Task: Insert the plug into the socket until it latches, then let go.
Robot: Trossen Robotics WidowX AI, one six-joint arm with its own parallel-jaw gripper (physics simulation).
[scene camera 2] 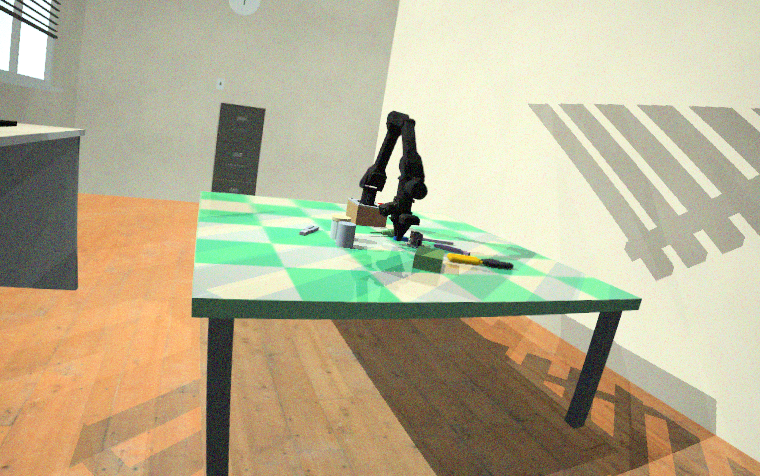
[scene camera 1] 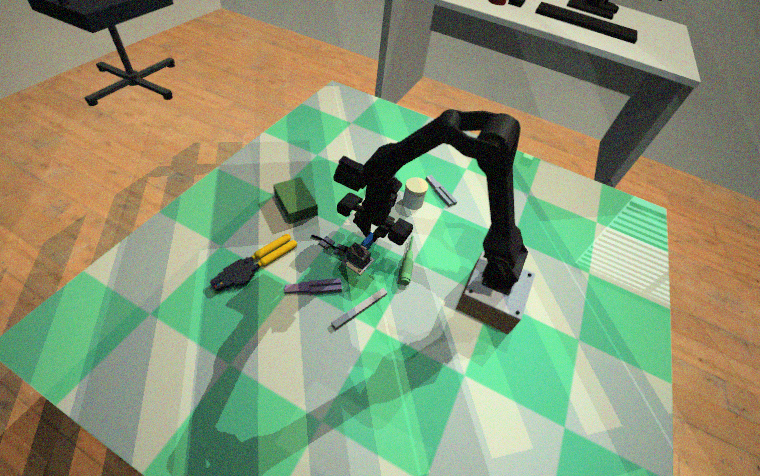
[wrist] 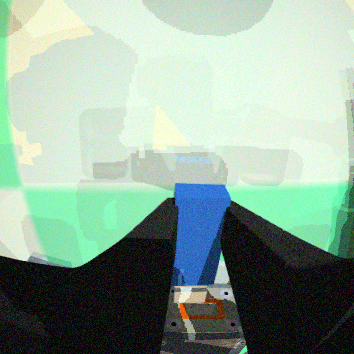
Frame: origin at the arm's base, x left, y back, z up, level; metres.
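Seen in the pictures: gripper, fingertip midpoint: point(scene camera 2: 397, 240) point(scene camera 1: 371, 239) point(wrist: 197, 207); arm's base, link origin: point(scene camera 2: 366, 203) point(scene camera 1: 498, 278).
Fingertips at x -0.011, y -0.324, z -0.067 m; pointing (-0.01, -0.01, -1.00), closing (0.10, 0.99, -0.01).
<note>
Pixels of each thing's middle, then the offset from my fingertips to it. "spot": a spot on its surface instead.
- blue plug, body centre: point(wrist: 193, 256) point(scene camera 1: 367, 243) dx +0.022, dy -0.002, dz +0.005 m
- socket, body centre: point(wrist: 188, 319) point(scene camera 1: 357, 255) point(scene camera 2: 416, 239) dx +0.071, dy -0.005, dz +0.009 m
- green screwdriver, body centre: point(scene camera 1: 408, 258) point(scene camera 2: 385, 232) dx +0.008, dy +0.110, dz +0.000 m
- Yellow-handled pliers, surface spot: point(scene camera 1: 235, 273) point(scene camera 2: 496, 261) spot: dx +0.251, dy -0.231, dz +0.002 m
- purple tool, body centre: point(scene camera 1: 313, 286) point(scene camera 2: 452, 249) dx +0.191, dy -0.058, dz -0.007 m
- grey bar, body centre: point(scene camera 1: 360, 307) point(scene camera 2: 433, 240) dx +0.188, dy +0.063, dz -0.008 m
- green block, body centre: point(scene camera 1: 295, 199) point(scene camera 2: 429, 259) dx -0.016, dy -0.241, dz +0.007 m
- pale cylinder, body centre: point(scene camera 1: 414, 193) point(scene camera 2: 340, 227) dx -0.196, dy +0.043, dz +0.022 m
- dark cable, body centre: point(scene camera 1: 326, 242) dx +0.060, dy -0.098, dz -0.011 m
The blue plug point(scene camera 1: 368, 239) point(scene camera 2: 399, 239) point(wrist: 200, 225) is held between the fingertips of my gripper point(scene camera 1: 370, 234) point(scene camera 2: 399, 235) point(wrist: 197, 207), which is shut on it. The socket point(scene camera 1: 357, 255) point(scene camera 2: 415, 239) point(wrist: 201, 317) is a small dark block with a pale plate on the table. In the wrist view its orange-rimmed opening point(wrist: 202, 318) lies just below the plug's lower end. A pale part at that end overlaps the upper edge of the rim. Whether the plug touches or enters the opening cannot be told.
A green screwdriver point(scene camera 1: 406, 263) lies close to the gripper. Yellow-handled pliers point(scene camera 1: 235, 273) point(scene camera 2: 496, 263), a purple tool point(scene camera 1: 314, 287), a grey bar point(scene camera 1: 358, 309), a green block point(scene camera 1: 295, 200) point(scene camera 2: 428, 259) and a pale cylinder point(scene camera 1: 415, 194) are around. A dark cable point(scene camera 1: 330, 242) runs beside the socket.
</note>
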